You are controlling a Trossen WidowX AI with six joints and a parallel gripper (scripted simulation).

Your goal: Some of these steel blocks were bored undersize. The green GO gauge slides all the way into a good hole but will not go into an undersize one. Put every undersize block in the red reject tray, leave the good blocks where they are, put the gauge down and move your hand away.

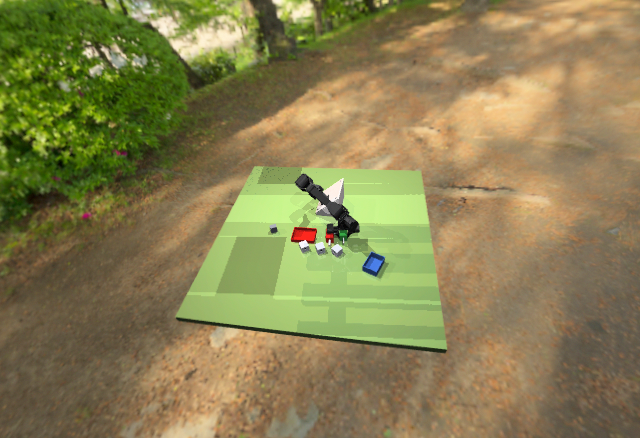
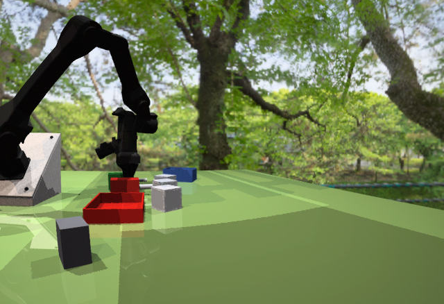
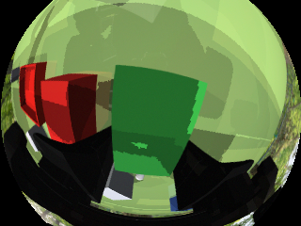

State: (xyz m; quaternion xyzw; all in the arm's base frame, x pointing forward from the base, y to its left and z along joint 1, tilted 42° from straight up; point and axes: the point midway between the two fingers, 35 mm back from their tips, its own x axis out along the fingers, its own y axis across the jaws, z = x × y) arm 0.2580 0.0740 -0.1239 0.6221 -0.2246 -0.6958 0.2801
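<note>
My gripper tip is now 2 cm below the green GO gauge and 1 cm short of it. Round my gripper tip: blue tray 19 cm ahead, 18 cm to the left; then red reject tray 24 cm to the right; then red block 8 cm to the right, 3 cm ahead, 1 cm above.
</note>
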